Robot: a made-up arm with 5 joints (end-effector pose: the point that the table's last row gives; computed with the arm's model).
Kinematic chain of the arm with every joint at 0, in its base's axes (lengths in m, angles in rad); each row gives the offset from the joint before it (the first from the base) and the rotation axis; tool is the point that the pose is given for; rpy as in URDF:
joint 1: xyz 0 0 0.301 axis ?
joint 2: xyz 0 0 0 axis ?
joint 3: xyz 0.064 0 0.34 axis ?
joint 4: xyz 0.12 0 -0.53 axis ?
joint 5: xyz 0.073 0 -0.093 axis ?
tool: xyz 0 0 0 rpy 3.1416 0 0
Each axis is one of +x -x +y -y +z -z.
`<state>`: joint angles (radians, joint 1 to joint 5).
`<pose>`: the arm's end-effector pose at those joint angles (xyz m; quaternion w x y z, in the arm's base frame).
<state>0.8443 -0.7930 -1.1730 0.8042 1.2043</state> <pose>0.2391 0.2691 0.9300 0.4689 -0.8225 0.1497 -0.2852</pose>
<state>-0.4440 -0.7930 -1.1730 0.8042 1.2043</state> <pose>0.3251 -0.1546 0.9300 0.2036 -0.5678 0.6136 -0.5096</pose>
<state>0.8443 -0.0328 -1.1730 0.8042 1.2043</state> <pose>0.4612 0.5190 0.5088 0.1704 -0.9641 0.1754 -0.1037</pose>
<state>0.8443 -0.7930 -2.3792 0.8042 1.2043</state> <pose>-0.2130 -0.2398 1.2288 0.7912 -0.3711 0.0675 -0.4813</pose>
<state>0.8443 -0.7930 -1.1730 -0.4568 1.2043</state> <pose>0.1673 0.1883 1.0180 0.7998 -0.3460 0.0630 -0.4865</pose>
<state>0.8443 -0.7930 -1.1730 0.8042 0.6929</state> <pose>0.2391 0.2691 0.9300 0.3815 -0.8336 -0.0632 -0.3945</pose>
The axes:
joint 1: +z
joint 2: +y
joint 3: +y
joint 4: +y
joint 5: -z

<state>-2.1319 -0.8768 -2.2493 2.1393 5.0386</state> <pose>0.1141 0.1815 1.1091 0.4704 0.7955 -0.3780 -0.0555</pose>
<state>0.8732 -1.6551 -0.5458 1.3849 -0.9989</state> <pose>0.0842 0.1005 0.7348 0.0249 0.5443 0.7391 0.3960</pose>
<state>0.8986 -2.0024 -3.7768 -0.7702 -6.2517</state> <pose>-0.2438 -0.3064 -0.3757 0.0595 -0.8994 -0.4164 -0.1186</pose>
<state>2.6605 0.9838 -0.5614 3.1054 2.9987</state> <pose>-0.1579 0.0824 0.0171 0.3013 -0.1892 0.0323 0.9340</pose>
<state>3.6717 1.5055 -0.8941 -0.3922 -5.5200</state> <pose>-0.1626 -0.0953 -0.3502 0.0873 0.1156 0.9873 0.0659</pose>
